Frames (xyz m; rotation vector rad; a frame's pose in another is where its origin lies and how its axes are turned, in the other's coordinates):
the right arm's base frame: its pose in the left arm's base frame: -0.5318 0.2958 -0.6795 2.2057 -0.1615 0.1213
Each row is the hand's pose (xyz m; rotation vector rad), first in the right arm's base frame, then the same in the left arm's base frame.
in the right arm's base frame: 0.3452 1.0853 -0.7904 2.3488 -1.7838 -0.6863
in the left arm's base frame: -0.3878 0.2627 0.6989 -0.9836 0.0604 1.2777
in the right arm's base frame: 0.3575 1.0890 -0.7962 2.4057 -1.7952 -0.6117
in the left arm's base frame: -0.3764 0.2643 0.7070 -0.9480 0.1067 1.2376
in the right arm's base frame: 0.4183 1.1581 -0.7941 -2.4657 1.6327 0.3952
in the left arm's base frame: -0.3274 0.2173 0.7692 -0.7152 0.1731 1.0627
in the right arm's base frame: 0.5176 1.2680 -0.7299 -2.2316 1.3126 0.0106
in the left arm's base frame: -0.2451 0.0935 0.8323 -0.3149 0.3238 0.8208
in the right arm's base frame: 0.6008 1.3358 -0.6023 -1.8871 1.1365 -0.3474
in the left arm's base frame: -0.1702 -0.0550 0.8219 0.0808 0.5427 0.6539
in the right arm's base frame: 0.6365 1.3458 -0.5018 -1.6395 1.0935 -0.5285
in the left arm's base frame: -0.1336 -0.1442 0.7751 0.3164 0.6931 0.6017
